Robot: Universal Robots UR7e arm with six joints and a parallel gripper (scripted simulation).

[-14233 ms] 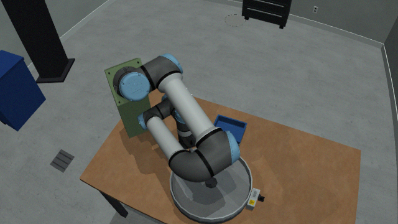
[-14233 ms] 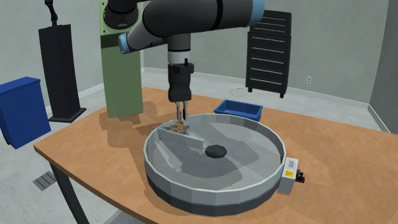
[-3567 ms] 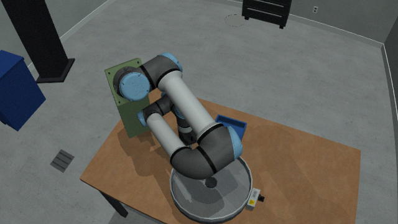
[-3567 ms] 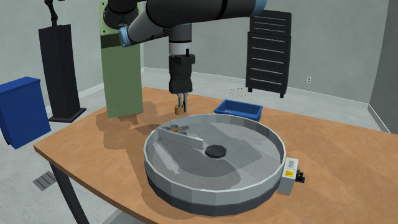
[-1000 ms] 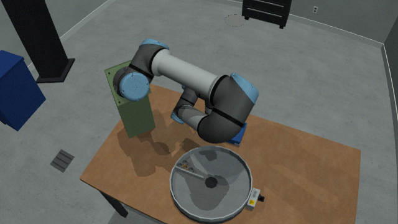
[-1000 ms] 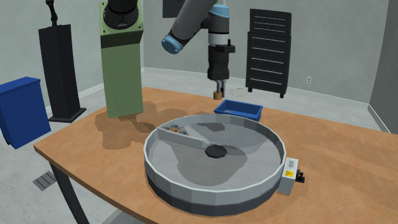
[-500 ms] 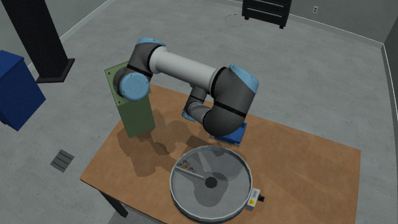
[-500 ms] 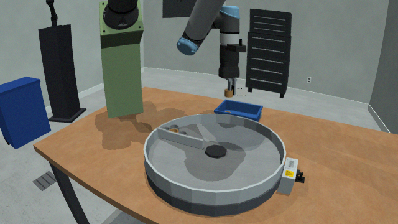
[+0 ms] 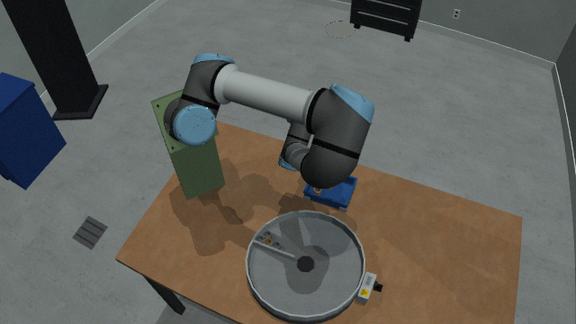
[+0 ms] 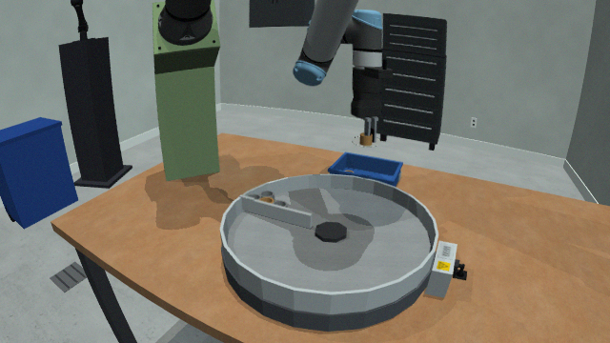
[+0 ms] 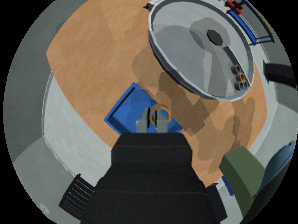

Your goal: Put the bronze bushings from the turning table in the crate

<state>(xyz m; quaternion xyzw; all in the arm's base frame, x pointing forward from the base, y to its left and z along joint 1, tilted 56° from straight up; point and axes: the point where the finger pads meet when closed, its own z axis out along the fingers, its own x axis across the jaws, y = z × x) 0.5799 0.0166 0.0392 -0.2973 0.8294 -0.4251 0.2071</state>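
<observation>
Now: the blue crate 10 mm ahead of my hand, 70 mm to the left of it and 140 mm below it. Round my hand: grey turning table 100 mm behind, 290 mm to the right, 110 mm below.
</observation>
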